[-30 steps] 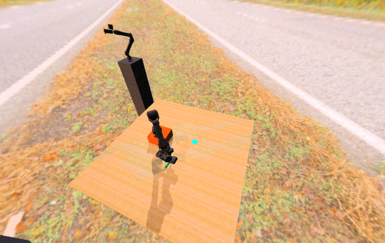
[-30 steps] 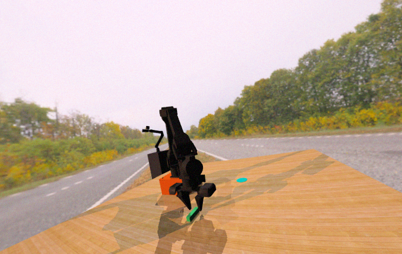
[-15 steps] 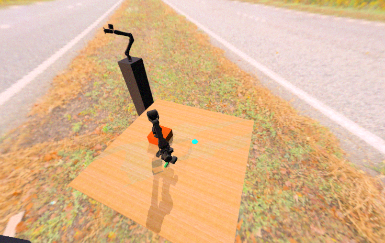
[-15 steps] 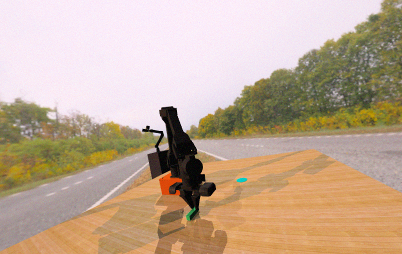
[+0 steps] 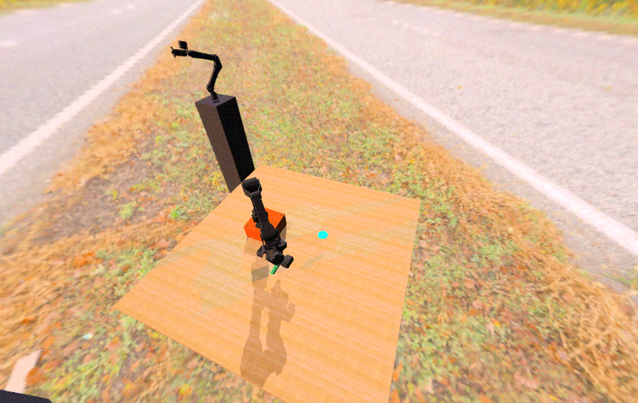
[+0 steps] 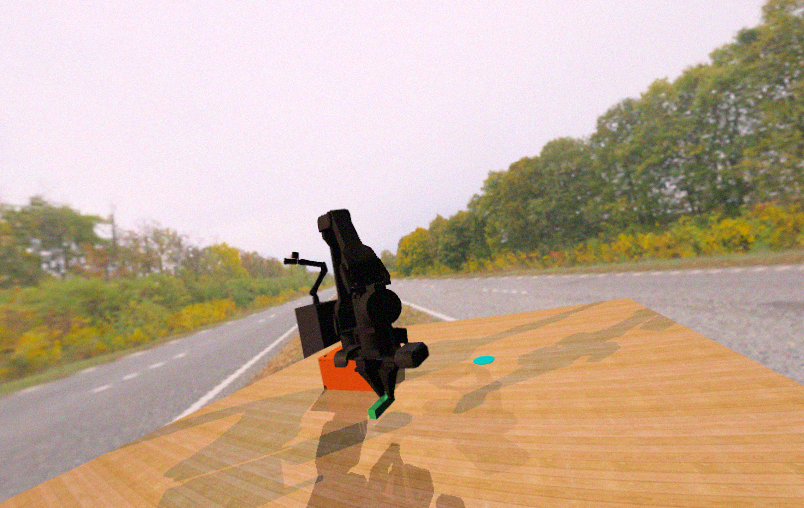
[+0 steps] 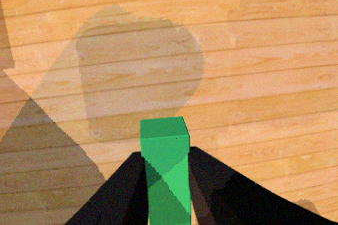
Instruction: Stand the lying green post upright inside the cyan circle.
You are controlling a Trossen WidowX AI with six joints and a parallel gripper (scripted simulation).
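Right now my gripper tip is 320 mm to the right of the cyan circle, 110 mm short of it and 60 mm above it. Round my gripper tip: green post 20 mm to the right.
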